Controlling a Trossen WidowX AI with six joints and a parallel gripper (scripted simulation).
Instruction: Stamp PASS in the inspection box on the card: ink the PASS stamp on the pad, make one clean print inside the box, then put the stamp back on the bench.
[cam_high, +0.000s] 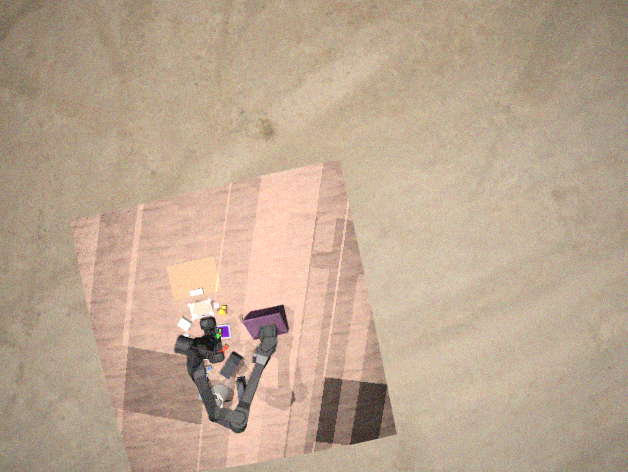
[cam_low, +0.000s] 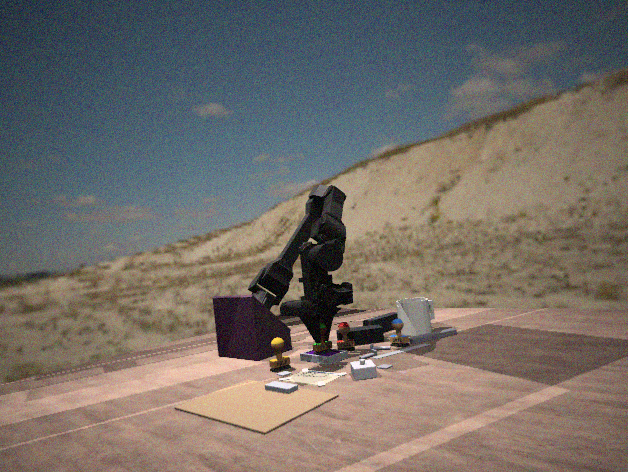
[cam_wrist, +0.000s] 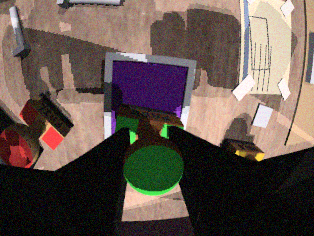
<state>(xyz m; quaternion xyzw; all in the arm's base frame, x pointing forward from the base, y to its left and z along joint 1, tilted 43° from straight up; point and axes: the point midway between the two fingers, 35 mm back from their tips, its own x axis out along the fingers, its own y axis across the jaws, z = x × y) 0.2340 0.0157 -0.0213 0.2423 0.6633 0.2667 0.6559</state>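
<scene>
The green-knobbed PASS stamp lies right at my gripper tip. From my gripper tip the other things lie so: yellow-knobbed stamp: 4 cm behind, 9 cm to the right, 2 cm below; then purple ink pad: 3 cm below; then red stamp: 8 cm to the left, 2 cm below.
</scene>
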